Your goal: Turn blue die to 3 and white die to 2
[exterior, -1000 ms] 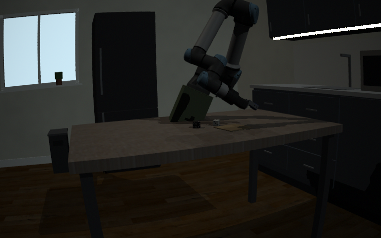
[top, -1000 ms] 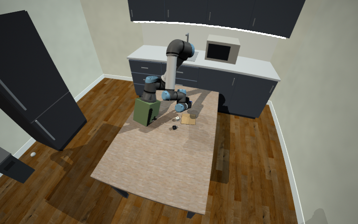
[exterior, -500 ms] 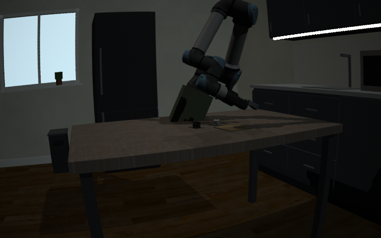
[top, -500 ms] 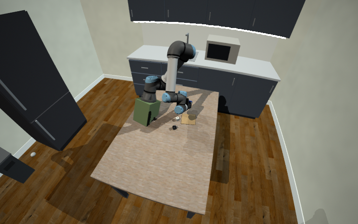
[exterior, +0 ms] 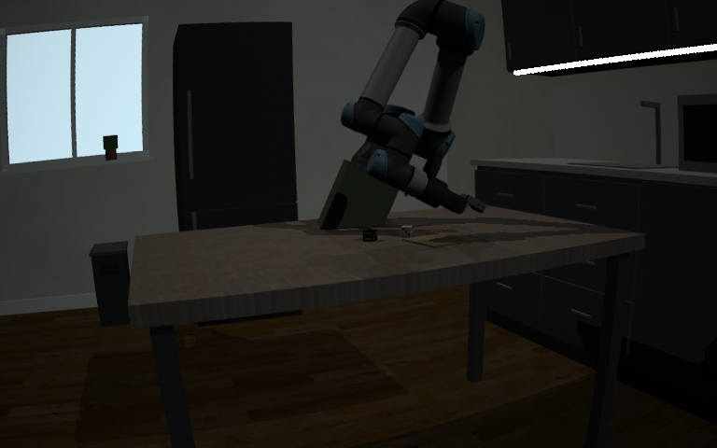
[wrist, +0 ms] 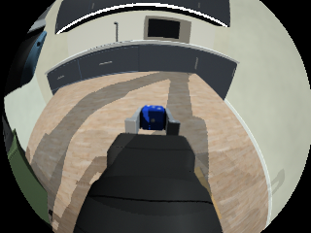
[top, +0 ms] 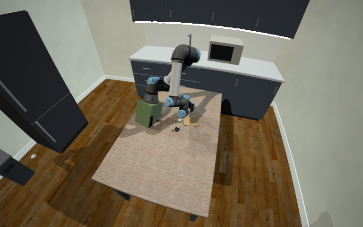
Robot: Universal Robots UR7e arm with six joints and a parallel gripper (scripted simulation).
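The tan mat lies 4 cm ahead of my hand, 14 cm to the right of it and 8 cm below it. Round my hand: black die (4 cm behind, 30 cm to the right, 7 cm below); white die (6 cm behind, 19 cm to the right, 7 cm below); blue die (right at my hand).
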